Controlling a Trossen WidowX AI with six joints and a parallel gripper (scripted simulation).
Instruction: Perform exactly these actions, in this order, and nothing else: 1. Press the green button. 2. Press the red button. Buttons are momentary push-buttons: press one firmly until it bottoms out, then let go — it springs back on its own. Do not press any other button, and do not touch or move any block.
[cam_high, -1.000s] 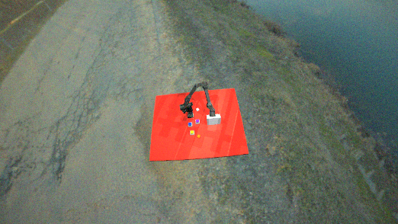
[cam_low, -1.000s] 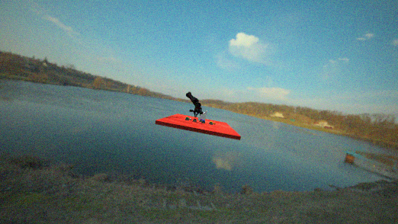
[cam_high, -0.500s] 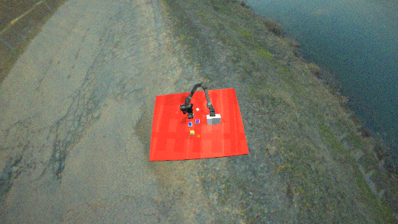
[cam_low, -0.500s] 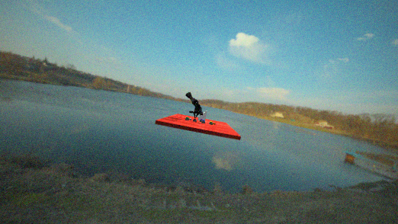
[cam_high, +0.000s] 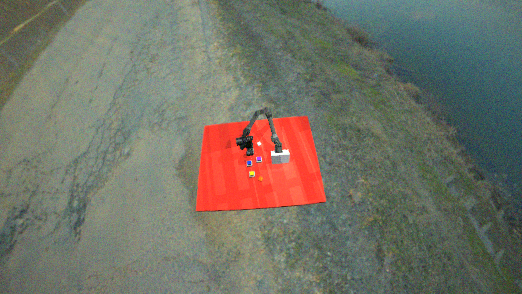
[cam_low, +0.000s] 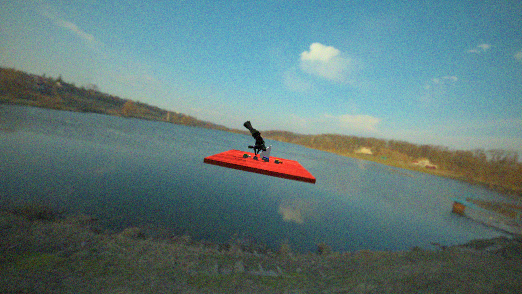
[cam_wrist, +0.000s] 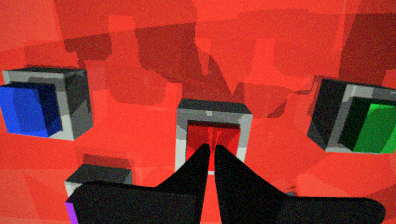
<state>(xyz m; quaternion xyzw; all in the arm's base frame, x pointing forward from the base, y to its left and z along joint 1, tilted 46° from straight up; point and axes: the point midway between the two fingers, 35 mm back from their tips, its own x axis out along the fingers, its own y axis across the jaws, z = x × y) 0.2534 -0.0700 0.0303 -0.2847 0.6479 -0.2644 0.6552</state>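
The red button is 10 mm below my gripper tip. From my gripper tip the other things lie so: green button: 30 mm ahead, 100 mm to the right; purple button: 70 mm behind, 90 mm to the left; white block: 80 mm behind, 80 mm to the right, 20 mm below.
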